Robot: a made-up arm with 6 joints.
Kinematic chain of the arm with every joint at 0, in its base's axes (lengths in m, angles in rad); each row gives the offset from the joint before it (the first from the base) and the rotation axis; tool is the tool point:
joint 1: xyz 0 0 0.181 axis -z
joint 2: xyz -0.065 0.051 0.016 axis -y
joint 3: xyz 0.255 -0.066 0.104 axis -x
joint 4: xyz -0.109 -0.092 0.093 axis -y
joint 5: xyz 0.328 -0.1 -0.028 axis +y
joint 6: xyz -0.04 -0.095 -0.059 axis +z
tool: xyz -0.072 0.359 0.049
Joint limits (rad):
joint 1: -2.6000..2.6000
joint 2: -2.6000..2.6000
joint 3: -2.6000..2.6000
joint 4: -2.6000..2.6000
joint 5: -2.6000..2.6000
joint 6: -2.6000..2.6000
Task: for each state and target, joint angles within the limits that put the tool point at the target. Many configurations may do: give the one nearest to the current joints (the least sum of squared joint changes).
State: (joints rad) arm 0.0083 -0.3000 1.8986 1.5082 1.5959 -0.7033
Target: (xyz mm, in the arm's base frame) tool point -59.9 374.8 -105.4
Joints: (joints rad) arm -0.3328 -0.6622 2.1270 1.6988 1.3492 -0.7878
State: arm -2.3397 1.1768 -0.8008 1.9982 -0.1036 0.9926
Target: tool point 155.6 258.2 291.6
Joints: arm -2.2467 1.0179 -0.7046 1.9599 0.1071 1.4975
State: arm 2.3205 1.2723 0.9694 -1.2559 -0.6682 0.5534
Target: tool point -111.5 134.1 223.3
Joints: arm 2.1661 1.2568 0.9816 -1.0440 -0.9435 0.4361
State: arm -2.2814 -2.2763 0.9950 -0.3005 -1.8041 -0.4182
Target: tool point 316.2 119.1 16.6
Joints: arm -2.6000 -2.0815 1.2845 -0.9034 -1.6120 0.0757
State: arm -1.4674 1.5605 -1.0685 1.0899 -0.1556 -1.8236
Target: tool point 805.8 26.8 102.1
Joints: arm -1.8448 1.7678 -1.0666 1.7763 -0.3969 -1.9044
